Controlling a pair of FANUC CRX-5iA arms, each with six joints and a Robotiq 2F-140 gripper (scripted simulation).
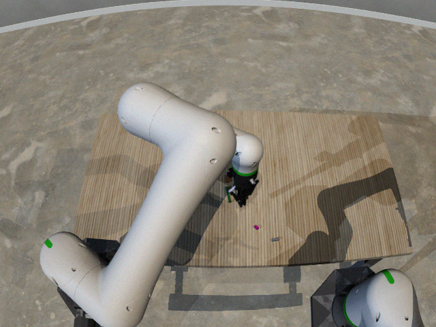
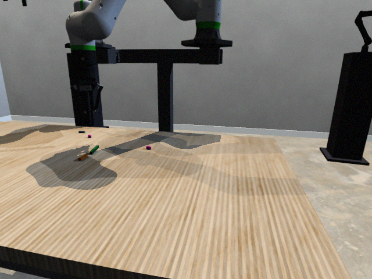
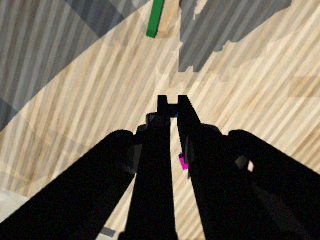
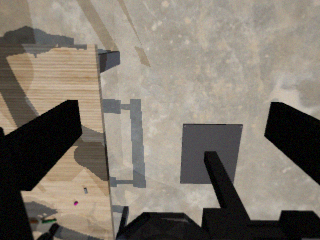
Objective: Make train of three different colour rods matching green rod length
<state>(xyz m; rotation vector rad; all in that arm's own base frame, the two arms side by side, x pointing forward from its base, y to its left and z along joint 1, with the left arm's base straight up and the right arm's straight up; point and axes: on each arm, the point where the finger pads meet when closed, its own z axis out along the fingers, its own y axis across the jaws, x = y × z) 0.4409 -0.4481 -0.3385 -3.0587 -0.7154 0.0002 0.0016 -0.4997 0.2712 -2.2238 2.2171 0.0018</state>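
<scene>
Right now the grey rod is 16 cm to the right of my left hand, 12 cm behind it and 11 cm below it. Round my left hand: green rod 11 cm below, 8 cm ahead, 7 cm to the left; blue rod 3 cm below; orange rod 16 cm ahead, 11 cm below, 8 cm to the left.
</scene>
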